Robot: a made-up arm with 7 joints.
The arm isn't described. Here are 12 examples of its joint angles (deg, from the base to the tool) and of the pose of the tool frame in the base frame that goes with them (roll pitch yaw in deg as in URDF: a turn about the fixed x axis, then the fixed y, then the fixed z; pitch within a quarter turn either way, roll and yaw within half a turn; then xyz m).
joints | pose
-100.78 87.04 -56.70 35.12 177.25 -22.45 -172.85 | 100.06 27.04 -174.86 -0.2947 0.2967 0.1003
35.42 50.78 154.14 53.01 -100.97 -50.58 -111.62 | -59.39 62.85 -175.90 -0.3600 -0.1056 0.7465
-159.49 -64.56 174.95 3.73 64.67 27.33 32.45 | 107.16 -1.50 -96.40 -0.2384 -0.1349 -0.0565
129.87 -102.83 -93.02 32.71 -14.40 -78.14 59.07 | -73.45 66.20 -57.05 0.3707 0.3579 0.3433
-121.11 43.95 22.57 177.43 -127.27 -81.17 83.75 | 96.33 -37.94 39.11 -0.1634 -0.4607 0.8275
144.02 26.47 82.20 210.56 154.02 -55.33 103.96 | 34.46 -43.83 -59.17 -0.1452 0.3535 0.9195
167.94 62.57 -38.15 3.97 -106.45 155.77 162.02 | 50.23 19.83 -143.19 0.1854 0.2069 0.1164
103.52 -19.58 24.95 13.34 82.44 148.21 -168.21 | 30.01 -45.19 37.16 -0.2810 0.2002 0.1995
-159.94 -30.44 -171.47 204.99 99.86 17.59 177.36 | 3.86 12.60 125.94 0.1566 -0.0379 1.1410
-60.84 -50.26 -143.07 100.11 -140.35 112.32 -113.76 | -56.15 37.89 -7.66 -0.6084 0.5069 0.2833
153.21 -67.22 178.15 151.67 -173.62 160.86 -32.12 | 52.87 -46.38 -87.27 0.6254 -0.3323 0.5406
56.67 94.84 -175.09 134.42 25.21 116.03 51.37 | -55.40 -58.58 141.15 0.4352 0.4925 0.7311
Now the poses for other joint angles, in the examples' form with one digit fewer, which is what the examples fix.
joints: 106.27 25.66 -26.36 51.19 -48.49 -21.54 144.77
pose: -138.8 6.3 -3.4 0.047 0.597 0.075
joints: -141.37 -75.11 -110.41 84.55 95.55 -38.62 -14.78
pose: -163.3 26.5 -27.4 -0.060 0.649 0.080
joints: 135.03 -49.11 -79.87 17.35 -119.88 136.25 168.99
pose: -80.0 -59.9 -131.1 0.199 0.374 0.172
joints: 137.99 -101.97 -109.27 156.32 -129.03 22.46 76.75
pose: -155.6 -55.3 -67.9 0.774 -0.380 0.102
